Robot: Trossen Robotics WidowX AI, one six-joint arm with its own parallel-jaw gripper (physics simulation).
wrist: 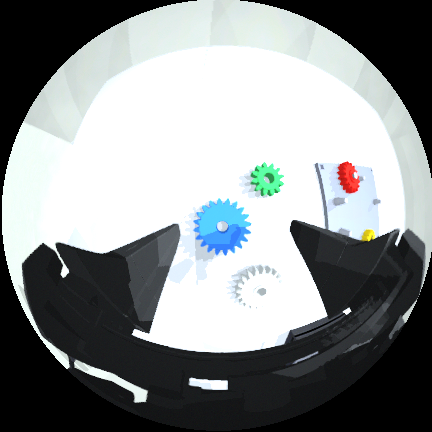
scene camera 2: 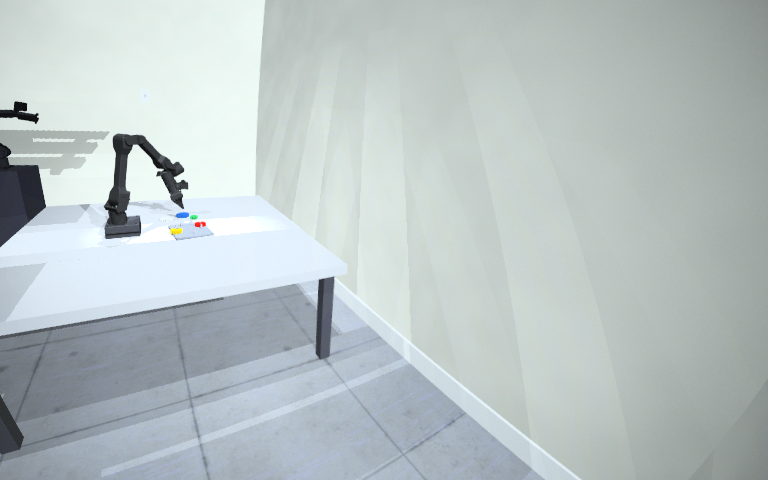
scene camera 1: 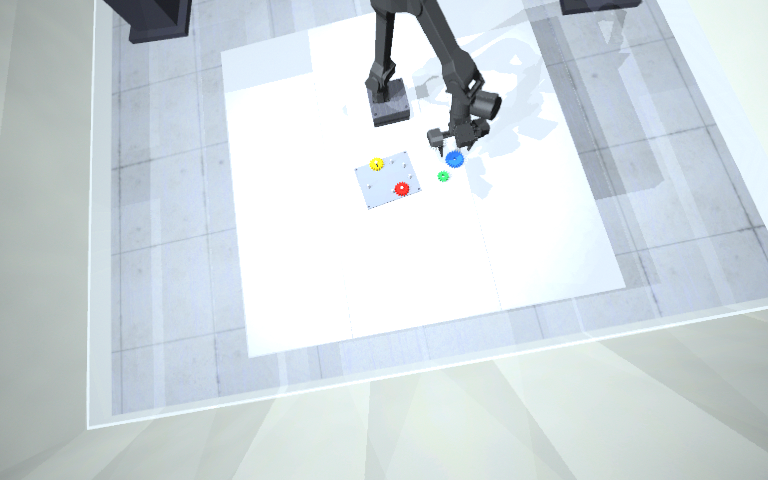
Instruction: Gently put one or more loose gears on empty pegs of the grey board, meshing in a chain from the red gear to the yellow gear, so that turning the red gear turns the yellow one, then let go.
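Places are measured from the arm's base along level axes (x ahead, y left, z up), in millimetres.
Pixels of known places: gripper, fingertip midpoint: (wrist: 236, 227) (scene camera 2: 182, 206) (scene camera 1: 454, 153); arm's base, origin of the base link: (scene camera 2: 118, 223) (scene camera 1: 380, 95).
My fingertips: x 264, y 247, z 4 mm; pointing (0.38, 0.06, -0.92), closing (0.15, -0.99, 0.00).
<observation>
For each thing: its top centre in the pictures, then the offset to it from my fingertips. Level surfaces: height alone.
- grey board, middle of its top: (wrist: 369, 211) (scene camera 1: 386, 175) (scene camera 2: 188, 225) 45 mm ahead, 244 mm right, 30 mm down
- red gear, middle of its top: (wrist: 352, 175) (scene camera 1: 401, 188) 96 mm ahead, 190 mm right, 35 mm down
- yellow gear, middle of its top: (wrist: 371, 243) (scene camera 1: 376, 162) (scene camera 2: 176, 228) 11 mm back, 279 mm right, 34 mm down
- blue gear, middle of its top: (wrist: 221, 226) (scene camera 1: 454, 158) (scene camera 2: 182, 213) 5 mm back, 11 mm left, 43 mm down
- smaller green gear, middle of its top: (wrist: 268, 177) (scene camera 1: 443, 175) (scene camera 2: 193, 215) 58 mm ahead, 37 mm right, 43 mm down
- white gear, middle of its top: (wrist: 261, 291) (scene camera 2: 166, 217) 83 mm back, 49 mm right, 43 mm down
- white table, its level: 60 mm down
The grey board (scene camera 1: 375, 198) (scene camera 2: 195, 234) (wrist: 357, 212) carries the red gear (scene camera 1: 401, 191) (scene camera 2: 200, 224) (wrist: 345, 181), the yellow gear (scene camera 1: 373, 164) (scene camera 2: 176, 231) (wrist: 368, 234) and several bare pegs. The blue gear (scene camera 1: 454, 163) (scene camera 2: 182, 215) (wrist: 222, 212) lies flat on the table beside the board. The smaller green gear (scene camera 1: 440, 177) (scene camera 2: 193, 216) (wrist: 260, 184) lies between it and the board. A white gear (scene camera 2: 164, 219) (wrist: 250, 281) lies nearer the arm's base, faint against the table. My gripper (scene camera 1: 455, 151) (scene camera 2: 181, 207) (wrist: 236, 227) is open and empty above the blue gear, its fingers apart on either side in the wrist view.
The arm's dark base (scene camera 1: 390, 110) (scene camera 2: 122, 228) stands on the white table (scene camera 1: 294, 254) (scene camera 2: 198, 271) behind the board. Small screws mark the board's corners. Another dark arm (scene camera 2: 22, 116) and a dark stand (scene camera 2: 19, 198) show at the left edge of the second scene view.
</observation>
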